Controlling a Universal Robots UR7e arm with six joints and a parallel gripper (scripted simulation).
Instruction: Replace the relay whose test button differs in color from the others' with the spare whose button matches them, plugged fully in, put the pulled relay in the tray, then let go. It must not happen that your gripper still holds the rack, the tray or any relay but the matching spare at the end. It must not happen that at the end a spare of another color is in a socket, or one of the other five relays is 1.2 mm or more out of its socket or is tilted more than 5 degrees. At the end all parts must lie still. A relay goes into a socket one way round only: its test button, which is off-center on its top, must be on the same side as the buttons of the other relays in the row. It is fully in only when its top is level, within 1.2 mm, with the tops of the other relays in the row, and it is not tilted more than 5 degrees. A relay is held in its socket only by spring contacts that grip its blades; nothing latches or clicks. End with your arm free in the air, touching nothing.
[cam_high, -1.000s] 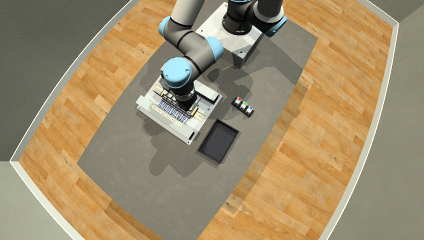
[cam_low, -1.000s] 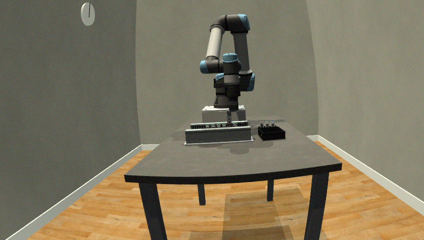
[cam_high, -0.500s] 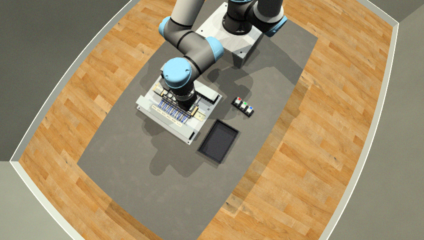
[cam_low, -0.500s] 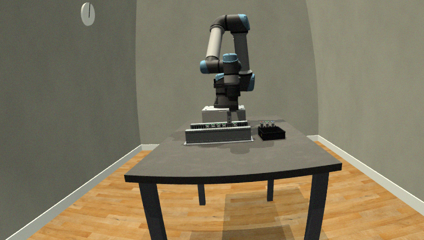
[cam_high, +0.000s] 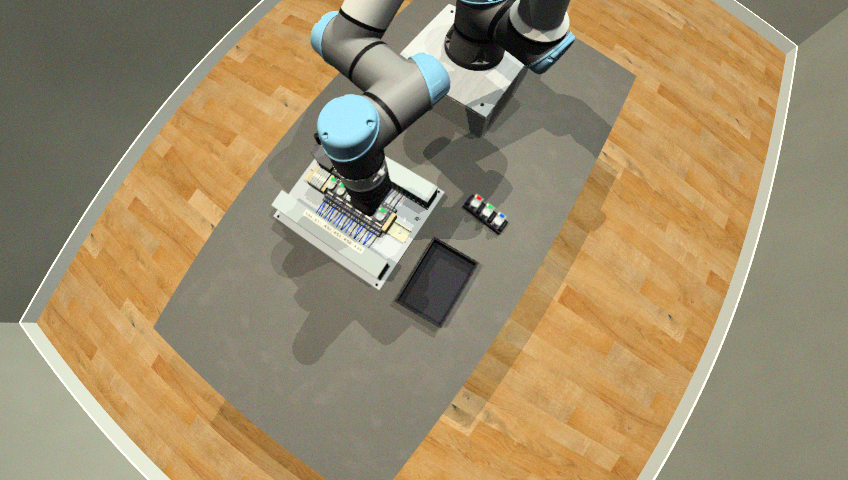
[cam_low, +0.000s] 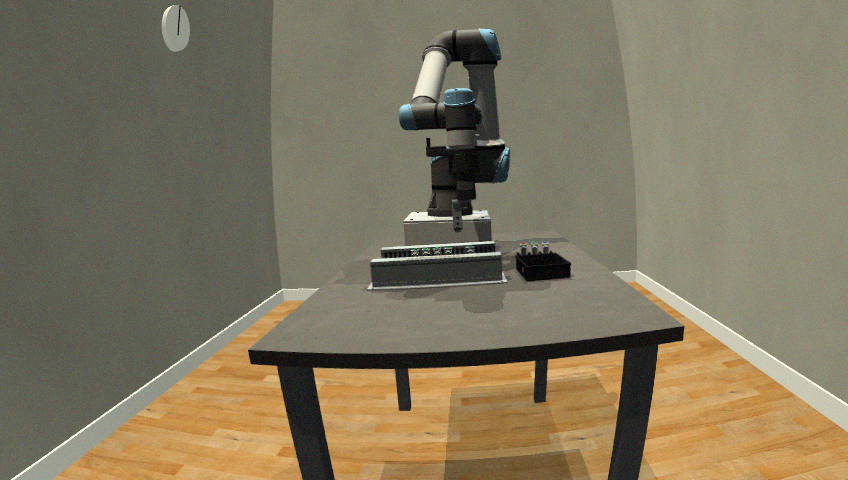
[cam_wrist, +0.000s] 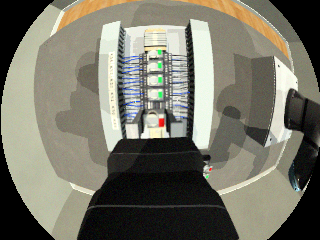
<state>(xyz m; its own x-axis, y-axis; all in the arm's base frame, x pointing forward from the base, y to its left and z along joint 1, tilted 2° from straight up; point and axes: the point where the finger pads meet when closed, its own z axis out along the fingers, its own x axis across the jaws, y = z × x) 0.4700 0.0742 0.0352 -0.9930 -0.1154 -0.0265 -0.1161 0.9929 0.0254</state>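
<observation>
My gripper is now 210 mm to the right of the tray, 120 mm above it and 30 mm short of it. The rest, counted from my hand: black spare holder: 200 mm to the left, 160 mm behind, 130 mm below; then panel: 140 mm below, 50 mm to the right.
</observation>
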